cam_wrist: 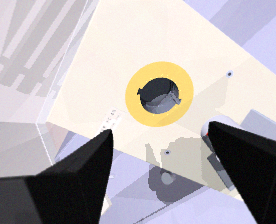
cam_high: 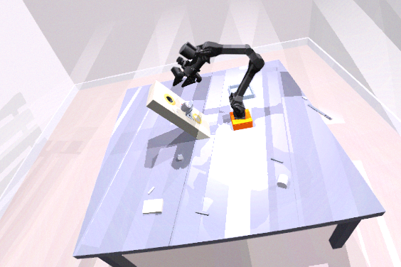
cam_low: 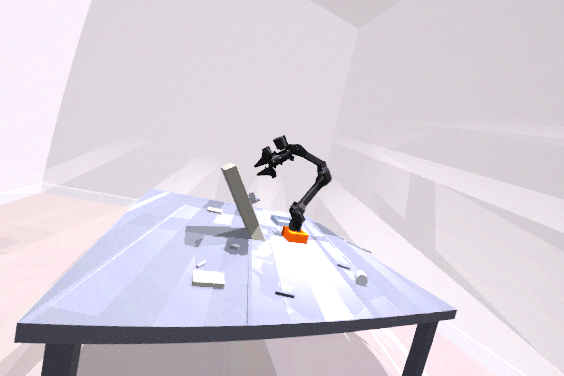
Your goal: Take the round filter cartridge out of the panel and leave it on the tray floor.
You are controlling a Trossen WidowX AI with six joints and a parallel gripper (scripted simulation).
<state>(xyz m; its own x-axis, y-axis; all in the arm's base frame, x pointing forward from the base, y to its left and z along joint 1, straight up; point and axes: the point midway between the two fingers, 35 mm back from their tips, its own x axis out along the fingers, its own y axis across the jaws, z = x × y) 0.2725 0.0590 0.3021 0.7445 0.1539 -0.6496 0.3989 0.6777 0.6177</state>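
The white round filter cartridge is 13 cm below my gripper tip and 1 cm behind it. Round my gripper tip: cream service panel 16 cm below, 3 cm ahead, 1 cm to the left; then tray 35 cm to the right, 32 cm below, 30 cm behind.
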